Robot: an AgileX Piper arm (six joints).
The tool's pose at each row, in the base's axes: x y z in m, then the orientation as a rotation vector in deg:
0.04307, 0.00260, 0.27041, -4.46, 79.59, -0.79
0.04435, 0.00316, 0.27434, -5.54, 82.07, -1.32
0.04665, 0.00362, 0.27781, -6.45, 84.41, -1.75
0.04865, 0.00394, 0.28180, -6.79, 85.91, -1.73
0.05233, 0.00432, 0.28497, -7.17, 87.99, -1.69
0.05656, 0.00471, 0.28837, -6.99, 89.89, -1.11
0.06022, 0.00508, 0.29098, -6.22, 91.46, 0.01
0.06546, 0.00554, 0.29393, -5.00, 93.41, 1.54
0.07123, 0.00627, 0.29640, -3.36, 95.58, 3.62
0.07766, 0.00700, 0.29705, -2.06, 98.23, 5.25
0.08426, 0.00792, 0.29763, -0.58, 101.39, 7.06
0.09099, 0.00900, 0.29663, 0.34, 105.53, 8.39
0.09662, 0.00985, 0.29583, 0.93, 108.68, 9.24
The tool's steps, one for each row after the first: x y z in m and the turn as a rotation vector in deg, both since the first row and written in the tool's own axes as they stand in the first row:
-0.00366, 0.00026, 0.00199, -0.51, 2.51, -0.93
-0.00667, 0.00042, 0.00489, -0.94, 4.88, -1.69
-0.01025, 0.00042, 0.00758, -1.22, 6.38, -1.82
-0.01272, 0.00046, 0.01178, -1.56, 8.46, -1.95
-0.01531, 0.00048, 0.01656, -1.80, 10.34, -1.38
-0.01723, 0.00055, 0.02064, -1.95, 11.85, -0.11
-0.01920, 0.00064, 0.02634, -2.03, 13.74, 1.69
-0.02063, 0.00100, 0.03249, -2.14, 15.85, 4.10
-0.02014, 0.00146, 0.03896, -2.23, 18.47, 6.00
-0.01957, 0.00210, 0.04559, -2.32, 21.62, 8.10
-0.01743, 0.00299, 0.05208, -2.54, 25.76, 9.55
-0.01567, 0.00369, 0.05751, -2.69, 28.92, 10.46

